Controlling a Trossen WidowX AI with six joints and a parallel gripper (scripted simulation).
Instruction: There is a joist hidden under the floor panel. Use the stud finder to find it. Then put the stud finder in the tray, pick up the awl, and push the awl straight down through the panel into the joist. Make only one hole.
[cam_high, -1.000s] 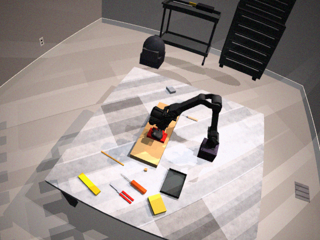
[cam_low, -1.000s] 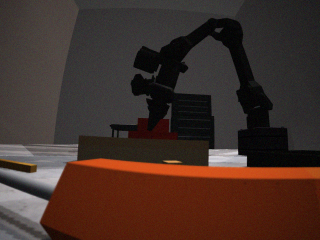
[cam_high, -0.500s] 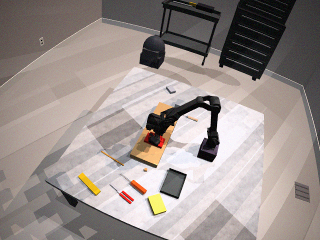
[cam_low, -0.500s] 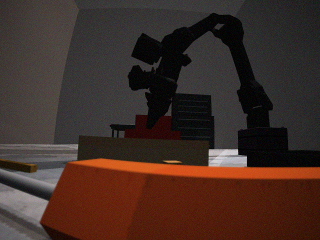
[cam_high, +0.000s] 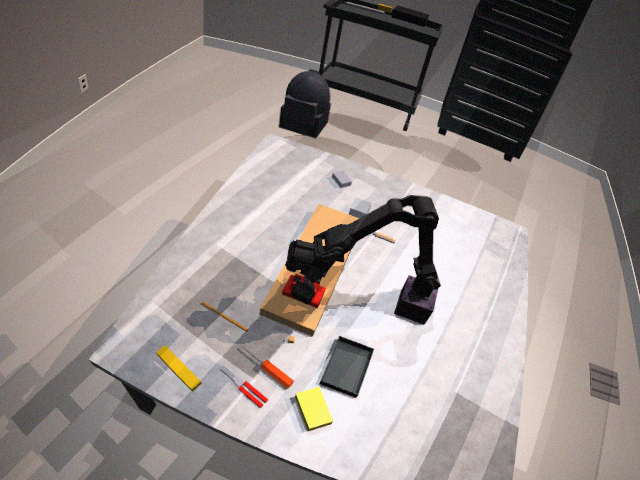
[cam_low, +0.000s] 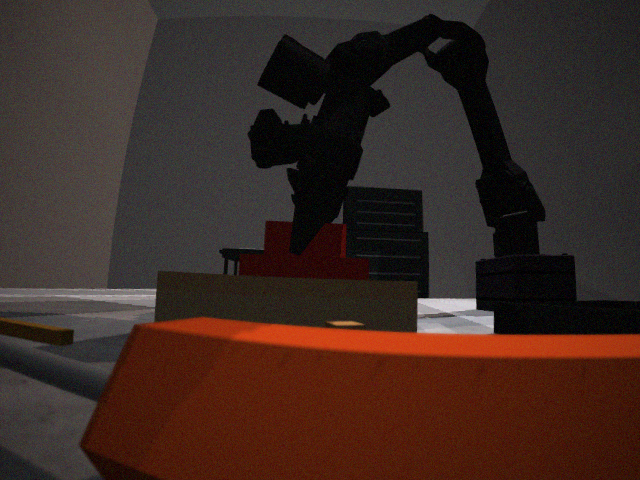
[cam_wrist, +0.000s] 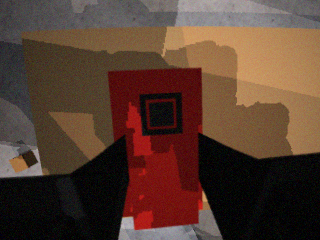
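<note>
My gripper tip is 240 mm past the dark flat tray, 130 mm to the right of it and 50 mm above it. Also, from my gripper tip: pencil (160 mm ahead, 200 mm to the left, 60 mm below); small tan cube (60 mm behind, 150 mm to the left, 60 mm below); stud finder (20 mm above).
</note>
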